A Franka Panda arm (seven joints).
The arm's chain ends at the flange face. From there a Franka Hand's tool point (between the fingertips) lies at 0.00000 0.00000 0.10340 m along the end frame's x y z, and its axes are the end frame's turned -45 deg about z.
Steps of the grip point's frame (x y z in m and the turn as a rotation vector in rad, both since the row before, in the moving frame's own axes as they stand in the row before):
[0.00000 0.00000 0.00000 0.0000 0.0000 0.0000]
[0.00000 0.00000 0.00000 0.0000 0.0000 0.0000]
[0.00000 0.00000 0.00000 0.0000 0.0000 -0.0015]
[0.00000 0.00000 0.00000 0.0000 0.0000 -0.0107]
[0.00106 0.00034 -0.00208 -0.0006 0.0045 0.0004]
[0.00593 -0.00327 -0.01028 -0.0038 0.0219 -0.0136]
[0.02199 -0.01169 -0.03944 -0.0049 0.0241 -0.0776]
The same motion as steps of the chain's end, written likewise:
[0.00000 0.00000 0.00000 0.0000 0.0000 0.0000]
[0.00000 0.00000 0.00000 0.0000 0.0000 0.0000]
[0.00000 0.00000 0.00000 0.0000 0.0000 -0.0015]
[0.00000 0.00000 0.00000 0.0000 0.0000 -0.0107]
[0.00062 -0.00022 -0.00208 0.0028 0.0036 0.0004]
[0.00001 -0.00517 -0.01025 0.0128 0.0182 -0.0136]
[0.00522 -0.02233 -0.03941 0.0136 0.0205 -0.0776]

